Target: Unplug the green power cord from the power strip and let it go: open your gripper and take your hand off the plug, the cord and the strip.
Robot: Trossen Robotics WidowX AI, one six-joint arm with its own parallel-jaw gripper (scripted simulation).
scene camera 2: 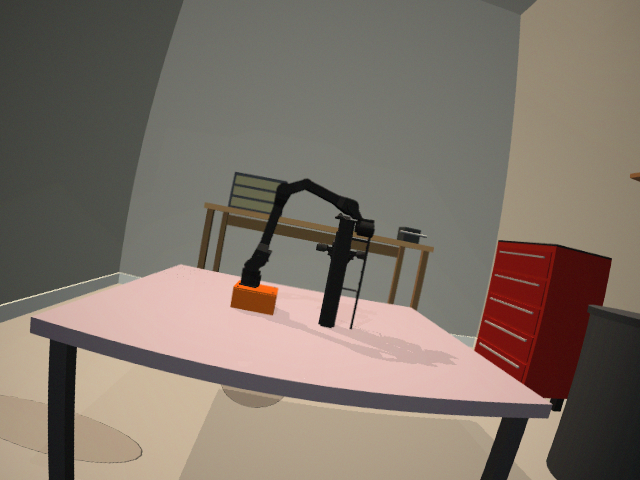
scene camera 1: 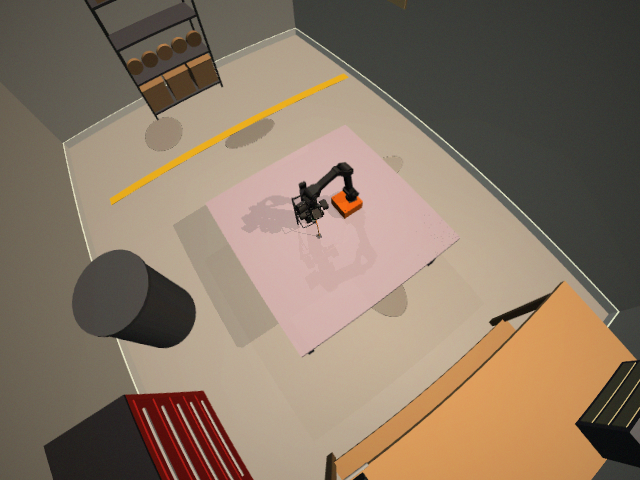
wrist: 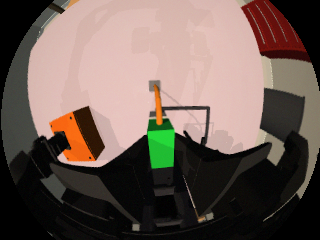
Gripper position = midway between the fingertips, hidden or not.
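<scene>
Green plug (wrist: 161,137) visible. Gripper (wrist: 160,137) visible too.
</scene>
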